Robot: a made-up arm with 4 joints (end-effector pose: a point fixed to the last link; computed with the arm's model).
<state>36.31 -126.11 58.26 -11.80</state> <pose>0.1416 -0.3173 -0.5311 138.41 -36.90 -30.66</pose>
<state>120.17 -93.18 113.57 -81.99</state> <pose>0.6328 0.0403 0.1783 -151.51 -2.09 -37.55</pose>
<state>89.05 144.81 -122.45 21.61</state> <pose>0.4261 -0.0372 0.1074 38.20 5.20 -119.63</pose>
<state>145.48 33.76 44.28 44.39</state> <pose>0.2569 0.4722 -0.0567 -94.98 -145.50 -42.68</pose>
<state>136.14 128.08 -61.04 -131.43</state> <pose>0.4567 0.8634 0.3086 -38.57 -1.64 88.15</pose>
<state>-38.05 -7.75 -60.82 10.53</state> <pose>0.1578 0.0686 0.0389 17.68 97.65 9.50</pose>
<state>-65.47 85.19 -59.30 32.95</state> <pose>-0.3457 0.4170 -0.2137 -69.85 123.25 19.86</pose>
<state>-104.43 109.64 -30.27 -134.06</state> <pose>-0.0839 0.8058 0.5224 -101.32 -53.50 -1.63</pose>
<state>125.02 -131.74 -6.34 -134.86</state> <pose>1.0136 -0.1889 0.0378 56.64 25.62 15.30</pose>
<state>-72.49 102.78 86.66 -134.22</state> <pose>-0.0001 -0.1409 0.4048 1.85 -18.68 -31.66</pose>
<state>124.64 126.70 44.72 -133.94</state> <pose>0.3765 0.2502 -0.4363 -19.71 110.99 36.23</pose>
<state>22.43 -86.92 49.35 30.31</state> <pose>-0.2213 -0.3960 -0.0495 70.71 -77.48 -0.11</pose>
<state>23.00 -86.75 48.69 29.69</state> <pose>-0.2165 -0.3990 -0.0521 71.23 -77.16 0.45</pose>
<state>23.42 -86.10 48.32 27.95</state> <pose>-0.2092 -0.4027 -0.0556 71.88 -76.25 0.03</pose>
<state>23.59 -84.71 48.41 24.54</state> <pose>-0.1990 -0.4072 -0.0605 72.69 -74.49 -1.90</pose>
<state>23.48 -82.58 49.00 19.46</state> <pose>-0.1869 -0.4126 -0.0682 73.62 -71.95 -5.43</pose>
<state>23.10 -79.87 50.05 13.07</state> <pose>-0.1755 -0.4184 -0.0795 74.59 -68.92 -10.31</pose>
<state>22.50 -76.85 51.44 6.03</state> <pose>-0.1672 -0.4239 -0.0942 75.50 -65.80 -16.01</pose>
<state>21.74 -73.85 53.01 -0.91</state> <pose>-0.1636 -0.4284 -0.1109 76.29 -62.97 -21.87</pose>
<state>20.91 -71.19 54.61 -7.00</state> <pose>-0.1644 -0.4311 -0.1270 76.90 -60.72 -27.23</pose>
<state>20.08 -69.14 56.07 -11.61</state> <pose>-0.1681 -0.4320 -0.1397 77.28 -59.20 -31.52</pose>
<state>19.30 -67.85 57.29 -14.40</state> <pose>-0.1730 -0.4315 -0.1471 77.36 -58.42 -34.45</pose>
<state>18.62 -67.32 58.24 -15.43</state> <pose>-0.1778 -0.4300 -0.1492 77.20 -58.30 -36.04</pose>
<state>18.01 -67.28 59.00 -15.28</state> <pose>-0.1823 -0.4279 -0.1475 76.84 -58.59 -36.74</pose>
